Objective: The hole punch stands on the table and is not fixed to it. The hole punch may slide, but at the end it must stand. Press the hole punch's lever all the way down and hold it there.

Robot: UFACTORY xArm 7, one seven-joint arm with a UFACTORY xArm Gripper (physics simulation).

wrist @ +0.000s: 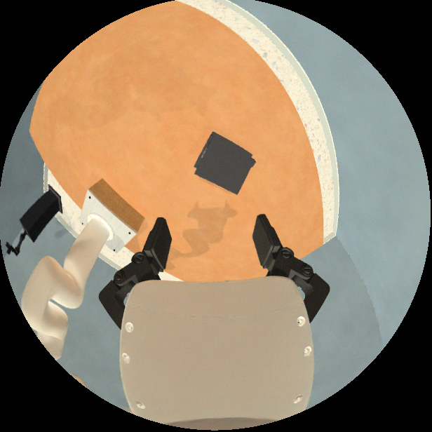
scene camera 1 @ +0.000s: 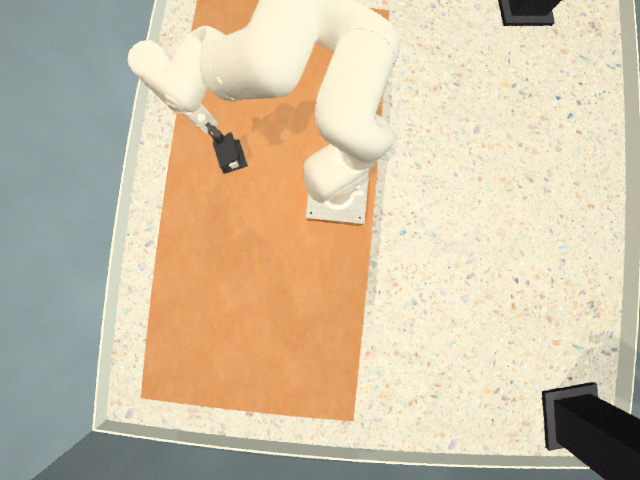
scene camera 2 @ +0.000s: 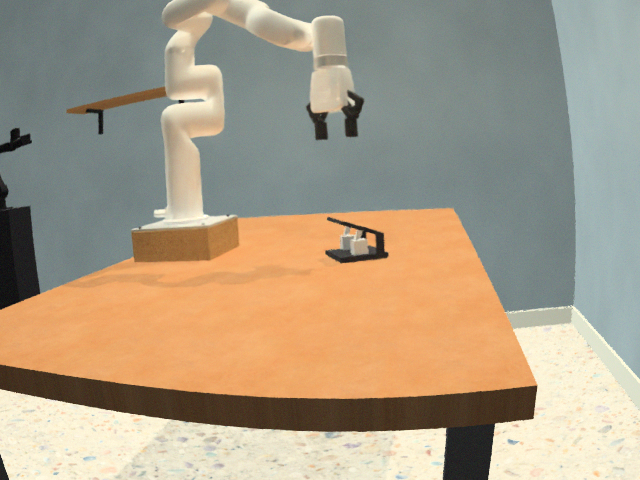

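Seen in the pictures: gripper, fingertip midpoint: (scene camera 1: 210, 131) (scene camera 2: 336, 138); arm's base, link origin: (scene camera 2: 186, 221).
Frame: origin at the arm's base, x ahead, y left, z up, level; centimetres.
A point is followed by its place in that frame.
Note:
The black hole punch (scene camera 1: 236, 155) {y -18.4, x 36.9, z 0.0 cm} (scene camera 2: 361, 257) {y -27.6, x 42.1, z -7.6 cm} stands upright on the orange table (scene camera 1: 248, 310) {y 42.1, x 39.6, z -8.3 cm} (scene camera 2: 268, 330) {y -74.0, x 26.2, z -8.3 cm} (wrist: 150, 75). Its flat black lever (scene camera 1: 225, 148) {y -22.2, x 41.4, z -1.3 cm} (scene camera 2: 354, 225) {y -27.3, x 41.1, z -1.0 cm} (wrist: 225, 162) is raised. In scene camera 2 the lever slopes up from the post on the right to its free end on the left, over two light grey blocks. My gripper (scene camera 2: 336, 137) {y -19.0, x 39.1, z 17.4 cm} (wrist: 211, 226) is open and empty, fingers pointing down, high above the hole punch and apart from it. In scene camera 1 a dark finger (scene camera 1: 212, 130) {y -14.0, x 34.8, z 26.7 cm} shows by the punch's upper edge. The lever hides most of the punch's base in the wrist view.
The arm's base block (scene camera 1: 336, 212) {y 7.1, x 1.1, z 0.0 cm} (scene camera 2: 173, 243) {y -11.9, x -1.1, z -3.9 cm} (wrist: 116, 205) stands on the table, left of the hole punch in scene camera 2. A wooden shelf (scene camera 2: 124, 99) is on the wall behind. A black pedestal (scene camera 2: 18, 253) (wrist: 42, 215) stands beyond the table.

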